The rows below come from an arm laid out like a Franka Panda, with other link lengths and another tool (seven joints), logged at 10 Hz.
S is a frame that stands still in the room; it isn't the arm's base.
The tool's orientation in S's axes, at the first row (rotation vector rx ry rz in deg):
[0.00, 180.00, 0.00]
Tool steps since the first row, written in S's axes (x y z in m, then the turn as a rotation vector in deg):
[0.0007, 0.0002, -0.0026, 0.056, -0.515, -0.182]
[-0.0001, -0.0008, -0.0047, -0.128, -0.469, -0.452]
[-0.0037, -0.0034, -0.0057, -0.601, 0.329, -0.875]
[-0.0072, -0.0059, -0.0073, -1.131, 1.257, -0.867]
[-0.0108, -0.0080, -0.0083, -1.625, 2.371, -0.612]
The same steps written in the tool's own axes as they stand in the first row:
[-0.0007, 0.0002, 0.0026, -0.056, -0.515, 0.182]
[0.0001, -0.0008, 0.0047, 0.128, -0.469, 0.452]
[0.0037, -0.0034, 0.0057, 0.601, 0.329, 0.875]
[0.0072, -0.0059, 0.0073, 1.131, 1.257, 0.867]
[0.0108, -0.0080, 0.0083, 1.625, 2.371, 0.612]

